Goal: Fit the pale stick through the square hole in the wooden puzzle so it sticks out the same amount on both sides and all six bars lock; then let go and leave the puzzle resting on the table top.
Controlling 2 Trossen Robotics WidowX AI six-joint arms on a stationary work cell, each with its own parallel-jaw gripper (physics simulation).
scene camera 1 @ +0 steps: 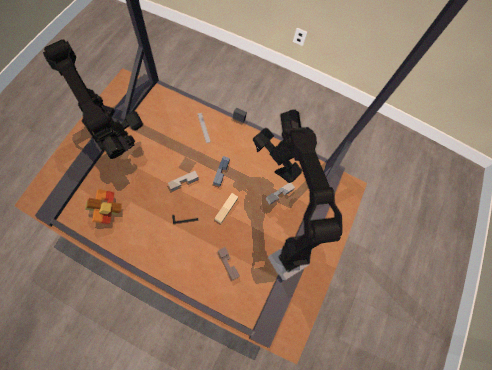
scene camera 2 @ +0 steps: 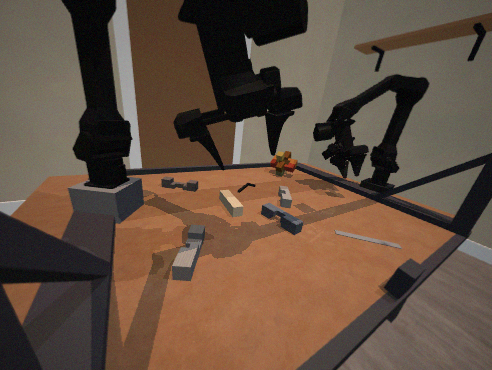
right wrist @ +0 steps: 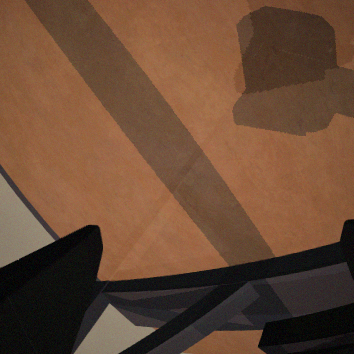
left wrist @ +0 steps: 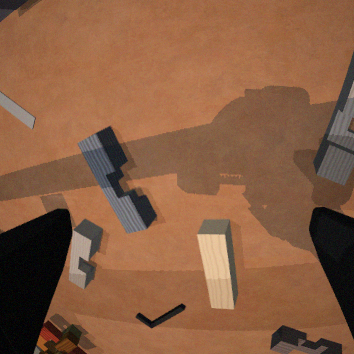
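The pale stick point(scene camera 1: 226, 208) point(scene camera 2: 231, 204) point(left wrist: 217, 270) lies flat on the table near its middle. The wooden puzzle point(scene camera 1: 104, 207) point(scene camera 2: 283, 162), a cluster of red, orange, brown and yellow bars, rests on the table at the left in scene camera 1; part of it shows at the lower left of the left wrist view. Its hole cannot be made out. My left gripper point(scene camera 1: 272, 158) point(scene camera 2: 248, 161) point(left wrist: 194, 222) is open and empty, above the table and apart from the stick. My right gripper point(scene camera 2: 350, 175) point(right wrist: 227, 237) is open and empty, far from the stick, over the table's side.
Notched bars lie around the stick: blue-grey point(scene camera 1: 221, 171) point(scene camera 2: 282, 218), light grey point(scene camera 1: 183, 180), grey point(scene camera 2: 187, 255) and brownish point(scene camera 1: 229, 264). A black hex key point(scene camera 1: 185, 220) point(left wrist: 160, 317) and a thin grey strip point(scene camera 1: 204, 128) point(scene camera 2: 367, 239) also lie there. Dark frame beams edge the table.
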